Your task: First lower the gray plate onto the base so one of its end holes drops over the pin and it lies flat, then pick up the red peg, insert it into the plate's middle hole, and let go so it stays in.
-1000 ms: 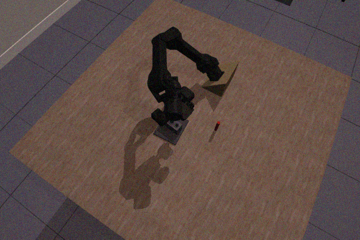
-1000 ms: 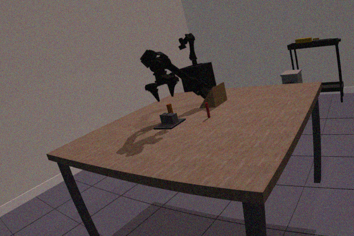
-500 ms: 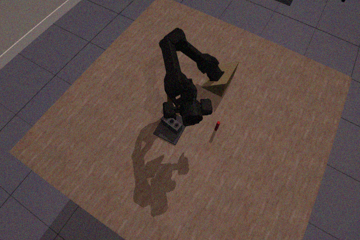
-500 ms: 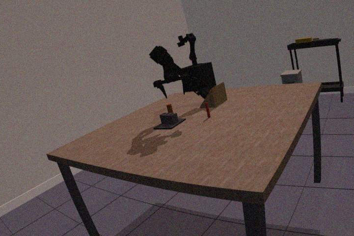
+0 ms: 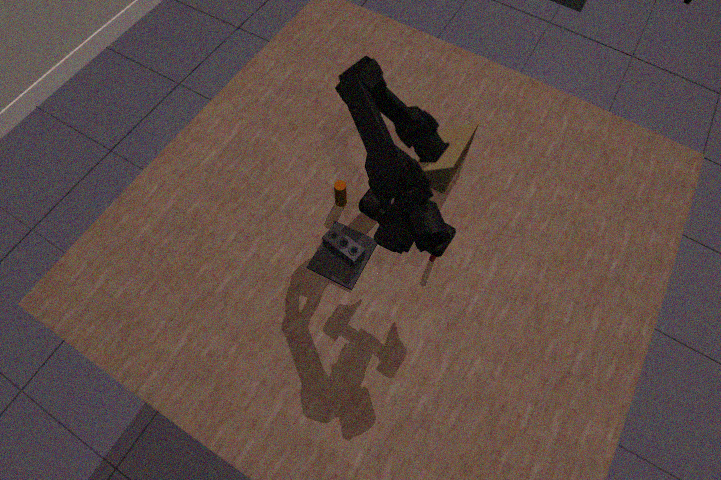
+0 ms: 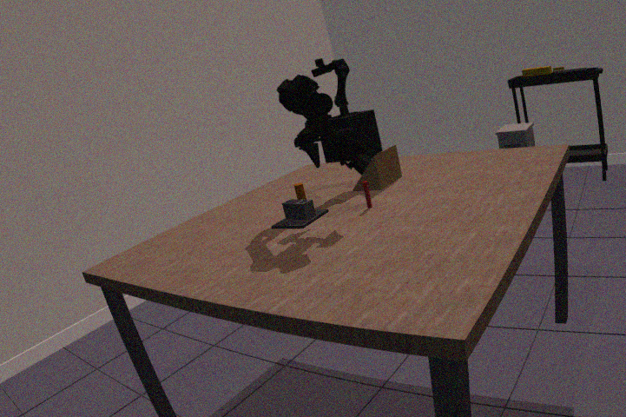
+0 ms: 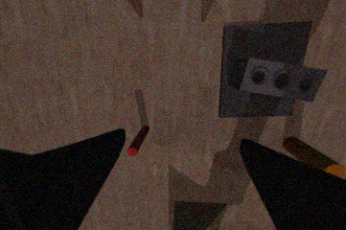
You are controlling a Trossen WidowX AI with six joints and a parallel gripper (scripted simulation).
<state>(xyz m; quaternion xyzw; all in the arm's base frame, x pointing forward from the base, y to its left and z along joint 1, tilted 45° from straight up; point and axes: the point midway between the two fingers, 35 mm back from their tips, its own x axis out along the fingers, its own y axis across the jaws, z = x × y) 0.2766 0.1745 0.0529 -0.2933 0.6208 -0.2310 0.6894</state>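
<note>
The red peg lies 110 mm below my gripper tip, 60 mm to the left of it and 60 mm behind it. Round my gripper tip: orange cylinder: 210 mm to the right, 110 mm below, 60 mm behind; dark flat base: 140 mm below, 100 mm to the right, 50 mm ahead; gray plate: 120 mm to the right, 100 mm below, 50 mm ahead.
</note>
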